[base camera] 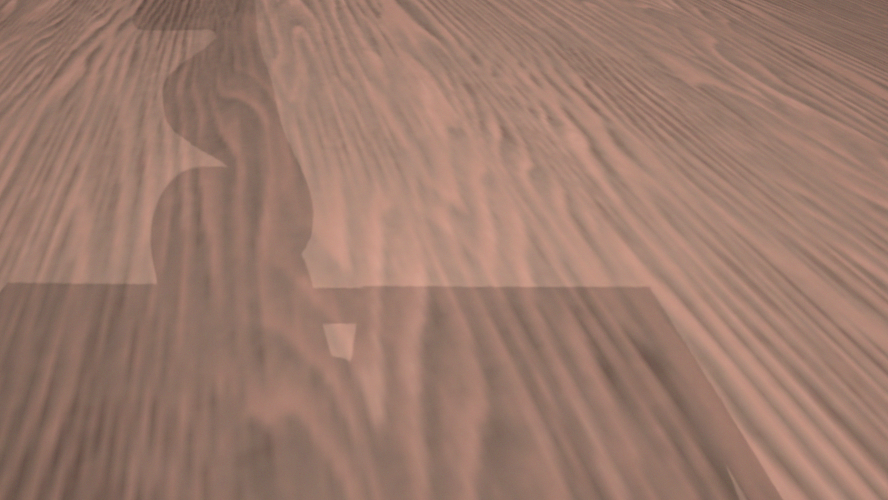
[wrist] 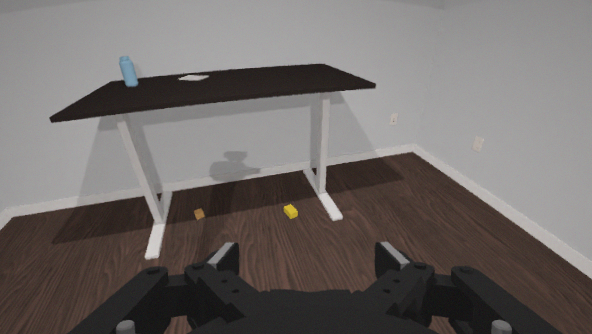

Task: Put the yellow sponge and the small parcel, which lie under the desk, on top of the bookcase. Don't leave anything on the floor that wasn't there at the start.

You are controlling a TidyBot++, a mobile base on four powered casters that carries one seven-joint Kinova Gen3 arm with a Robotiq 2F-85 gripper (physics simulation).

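Places are measured from the arm's base along level axes (x ahead, y left, z up), in centimetres.
Where they show: gripper, fingertip midpoint: (wrist: pixel 306 257).
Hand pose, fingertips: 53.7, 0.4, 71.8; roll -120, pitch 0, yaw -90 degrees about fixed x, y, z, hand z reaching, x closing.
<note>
Things, the pixels of their centre, and the offset from my fingertips, as dx, dy, dz. Level surfaces: height alone.
- yellow sponge, body centre: (wrist: pixel 290 211) +131.1, +9.3, -109.2
- small parcel, body centre: (wrist: pixel 199 213) +127.0, +77.0, -109.0
- desk, its level: dz -16.5
- blue bottle, body centre: (wrist: pixel 128 71) +133.8, +101.3, -8.2
- flat white item, body centre: (wrist: pixel 193 77) +147.4, +68.2, -16.0
- wooden floor, its level: dz -111.5
The yellow sponge (wrist: pixel 290 211) lies on the floor under the desk, near its right foot, in the wrist view. The small parcel (wrist: pixel 199 214), brown, lies on the floor under the desk near its left leg. The desk (wrist: pixel 225 92) has a dark top and white legs and stands against the wall. My gripper (wrist: pixel 306 257) is open with its fingers wide apart and nothing between them; it is well short of the desk, and both objects show beyond the fingertips. The bookcase does not show in either view.
A blue bottle (wrist: pixel 128 72) and a flat white item (wrist: pixel 193 78) are on the desk top. The desk's white feet (wrist: pixel 155 241) (wrist: pixel 330 205) stand to either side of the two objects. Walls meet at a corner to the right. The base camera shows wooden floor (base camera: pixel 497 186) with shadows.
</note>
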